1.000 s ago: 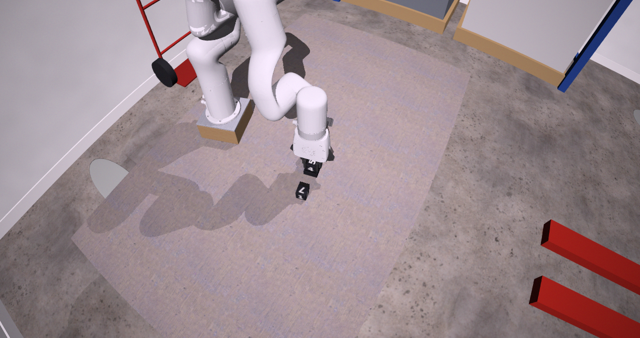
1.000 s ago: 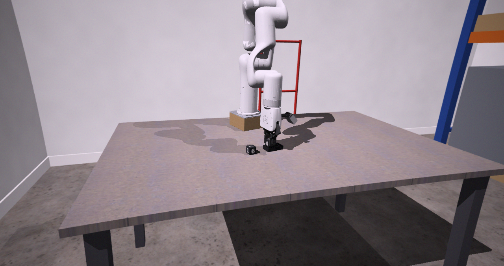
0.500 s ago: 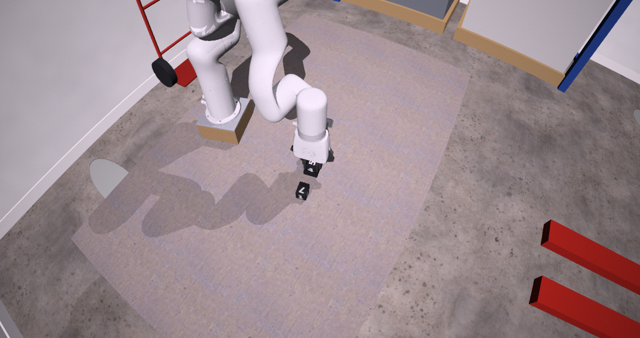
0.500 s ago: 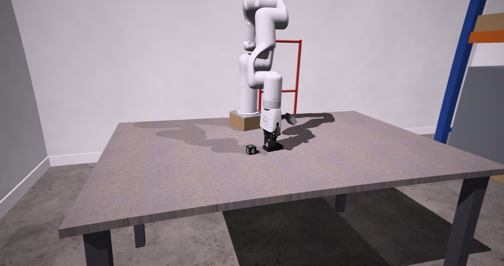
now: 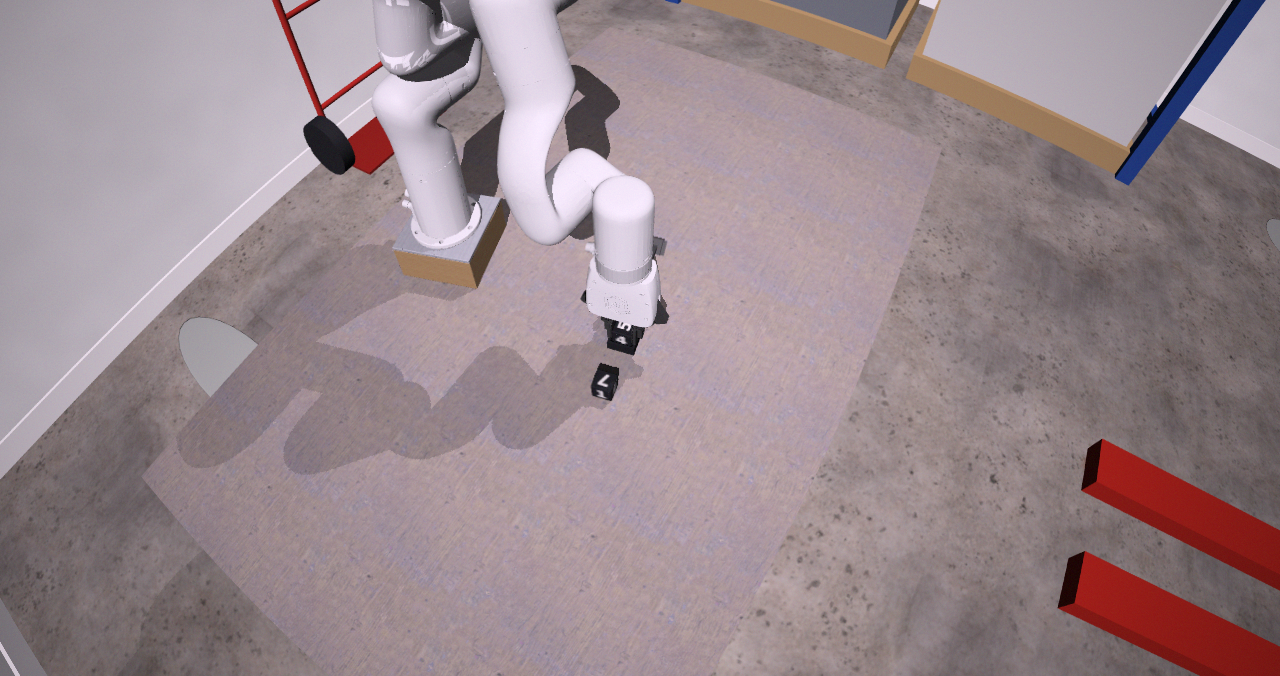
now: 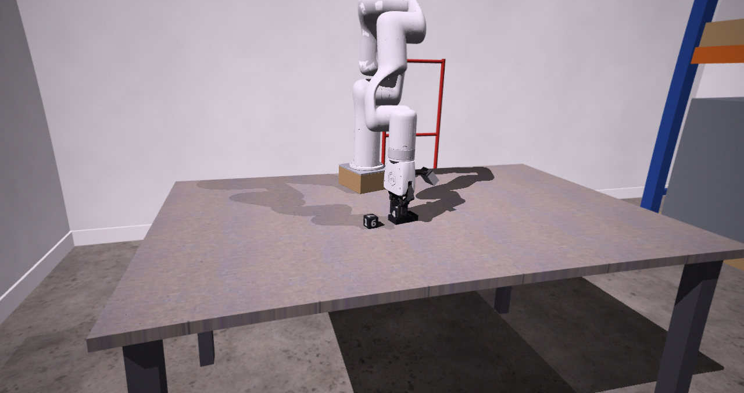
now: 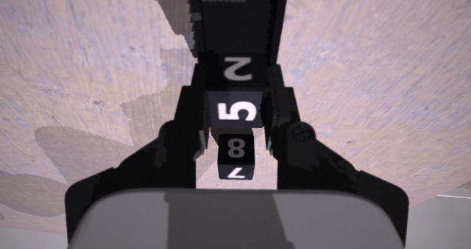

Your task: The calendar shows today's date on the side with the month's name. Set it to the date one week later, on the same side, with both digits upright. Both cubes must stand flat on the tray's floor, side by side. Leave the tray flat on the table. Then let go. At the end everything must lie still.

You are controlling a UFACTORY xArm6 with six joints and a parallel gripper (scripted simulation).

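Right now the black tray is 30 mm below my hand and 20 mm to the left of it.
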